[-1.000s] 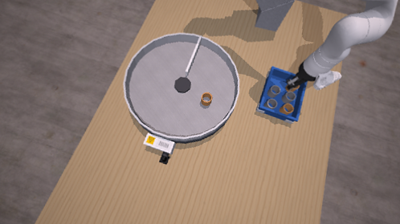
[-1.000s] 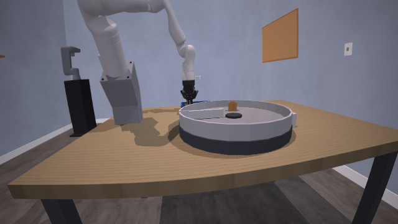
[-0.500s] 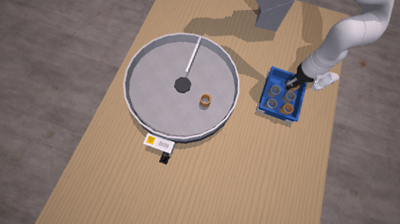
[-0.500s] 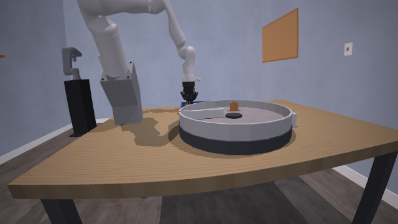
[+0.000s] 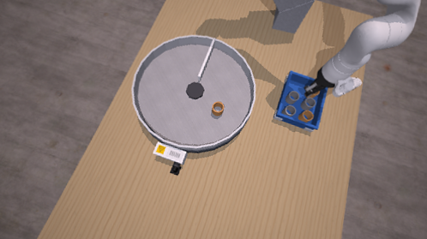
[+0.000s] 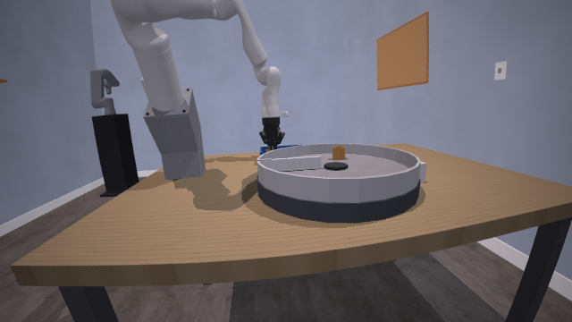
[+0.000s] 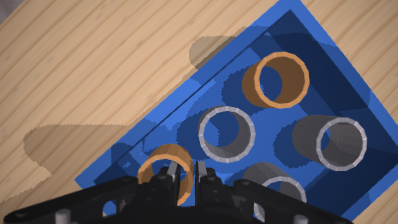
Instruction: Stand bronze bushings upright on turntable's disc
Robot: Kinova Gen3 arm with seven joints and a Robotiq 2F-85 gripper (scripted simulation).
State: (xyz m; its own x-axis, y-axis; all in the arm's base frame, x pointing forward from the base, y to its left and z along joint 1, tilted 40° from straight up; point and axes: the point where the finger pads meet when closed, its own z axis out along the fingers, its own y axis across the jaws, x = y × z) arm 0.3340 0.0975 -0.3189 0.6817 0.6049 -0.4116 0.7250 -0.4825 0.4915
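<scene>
Right now the blue crate is 40 mm ahead of my hand, 20 mm to the right of it and 20 mm below it. Round my hand: turntable disc: 400 mm to the right, 160 mm ahead, 10 mm above.
</scene>
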